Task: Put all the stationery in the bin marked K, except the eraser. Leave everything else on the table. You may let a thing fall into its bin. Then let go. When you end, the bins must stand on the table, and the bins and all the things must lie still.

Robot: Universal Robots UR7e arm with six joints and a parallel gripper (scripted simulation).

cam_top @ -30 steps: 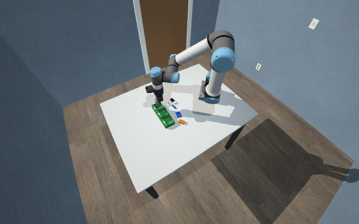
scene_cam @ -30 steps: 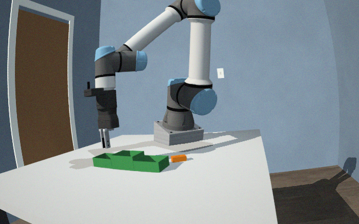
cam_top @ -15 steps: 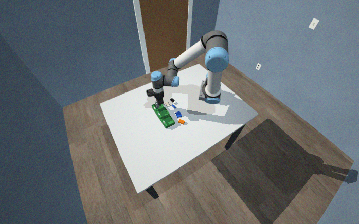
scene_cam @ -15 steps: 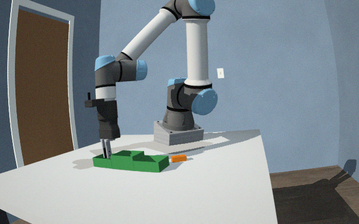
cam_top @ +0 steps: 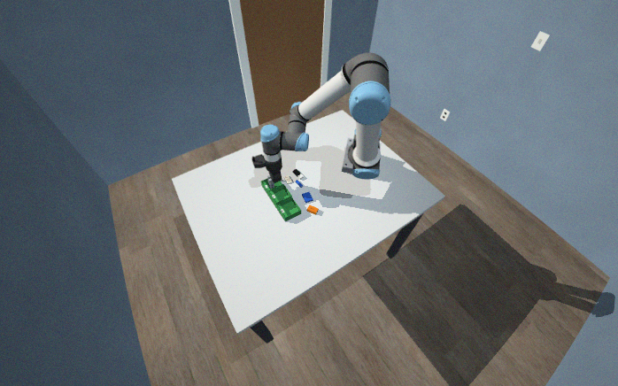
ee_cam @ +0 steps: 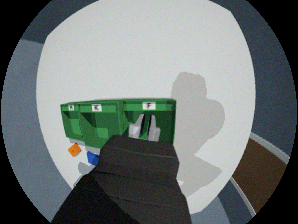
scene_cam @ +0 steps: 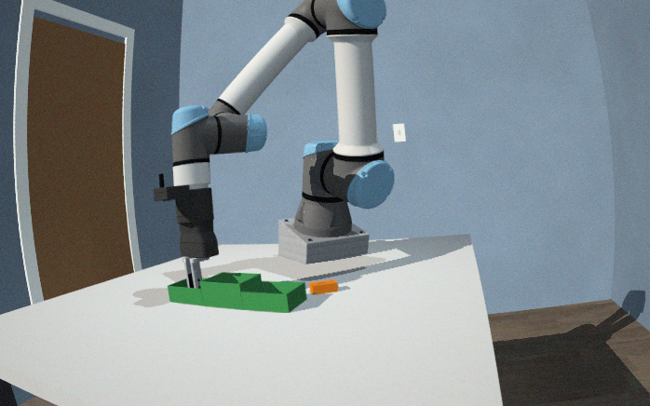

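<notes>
Right now the three joined green bins is 8 cm to the left of my hand and 1 cm below it. Also, from my hand: white die 10 cm behind, 3 cm below; then blue stick 13 cm behind, 5 cm to the left, 3 cm below; then blue block 12 cm behind, 14 cm to the left, 3 cm below.
</notes>
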